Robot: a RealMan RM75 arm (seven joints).
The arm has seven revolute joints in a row. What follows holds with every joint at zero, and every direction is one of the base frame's.
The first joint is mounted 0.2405 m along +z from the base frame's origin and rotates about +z.
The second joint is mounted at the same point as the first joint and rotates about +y.
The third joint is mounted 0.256 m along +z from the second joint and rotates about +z.
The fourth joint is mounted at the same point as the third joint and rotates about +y.
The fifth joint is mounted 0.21 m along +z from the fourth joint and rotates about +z.
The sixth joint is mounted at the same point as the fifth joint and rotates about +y.
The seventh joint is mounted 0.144 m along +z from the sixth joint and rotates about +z.
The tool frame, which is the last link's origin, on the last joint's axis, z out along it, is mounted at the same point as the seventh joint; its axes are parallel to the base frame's.
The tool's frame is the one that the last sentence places.
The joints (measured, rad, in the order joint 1, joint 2, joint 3, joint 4, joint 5, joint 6, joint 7), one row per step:
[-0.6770, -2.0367, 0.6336, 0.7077, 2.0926, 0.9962, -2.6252]
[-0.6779, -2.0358, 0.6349, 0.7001, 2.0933, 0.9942, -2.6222]
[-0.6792, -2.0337, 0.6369, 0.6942, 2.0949, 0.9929, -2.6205]
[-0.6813, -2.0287, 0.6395, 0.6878, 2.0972, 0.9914, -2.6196]
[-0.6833, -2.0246, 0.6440, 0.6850, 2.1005, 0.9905, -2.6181]
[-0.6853, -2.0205, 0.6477, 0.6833, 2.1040, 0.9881, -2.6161]
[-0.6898, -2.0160, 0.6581, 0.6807, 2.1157, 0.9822, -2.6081]
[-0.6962, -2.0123, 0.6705, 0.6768, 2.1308, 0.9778, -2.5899]
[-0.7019, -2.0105, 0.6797, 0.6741, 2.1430, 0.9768, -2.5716]
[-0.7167, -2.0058, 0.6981, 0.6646, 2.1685, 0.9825, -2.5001]
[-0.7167, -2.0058, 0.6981, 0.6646, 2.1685, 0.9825, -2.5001]
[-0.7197, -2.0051, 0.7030, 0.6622, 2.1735, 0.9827, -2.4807]
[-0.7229, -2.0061, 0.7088, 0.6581, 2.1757, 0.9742, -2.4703]
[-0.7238, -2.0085, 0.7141, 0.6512, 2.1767, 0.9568, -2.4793]
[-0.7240, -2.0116, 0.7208, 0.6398, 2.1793, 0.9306, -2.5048]
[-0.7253, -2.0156, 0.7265, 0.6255, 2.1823, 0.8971, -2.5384]
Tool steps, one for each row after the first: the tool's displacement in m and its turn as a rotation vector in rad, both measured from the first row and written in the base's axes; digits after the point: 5 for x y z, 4 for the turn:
[-0.00078, -0.00029, -0.00153, -0.0043, 0.0015, 0.0015]
[-0.00132, -0.00027, -0.00226, -0.0083, 0.0047, 0.0021]
[-0.00204, 0.00023, -0.00182, -0.0113, 0.0104, 0.0027]
[-0.00211, 0.00085, -0.00129, -0.0146, 0.0192, 0.0000]
[-0.00227, 0.00170, -0.00025, -0.0154, 0.0291, -0.0025]
[-0.00205, 0.00303, -0.00033, -0.0220, 0.0558, -0.0116]
[-0.00114, 0.00433, -0.00166, -0.0338, 0.0924, -0.0301]
[0.00017, 0.00521, -0.00326, -0.0451, 0.1224, -0.0493]
[0.00392, 0.00677, -0.00748, -0.0758, 0.2044, -0.1171]
[0.00392, 0.00677, -0.00748, -0.0758, 0.2044, -0.1171]
[0.00466, 0.00705, -0.00862, -0.0825, 0.2249, -0.1344]
[0.00523, 0.00785, -0.01027, -0.0838, 0.2385, -0.1418]
[0.00406, 0.00839, -0.01237, -0.0805, 0.2382, -0.1281]
[0.00137, 0.00874, -0.01536, -0.0757, 0.2296, -0.0969]
[-0.00174, 0.00945, -0.01869, -0.0668, 0.2162, -0.0565]

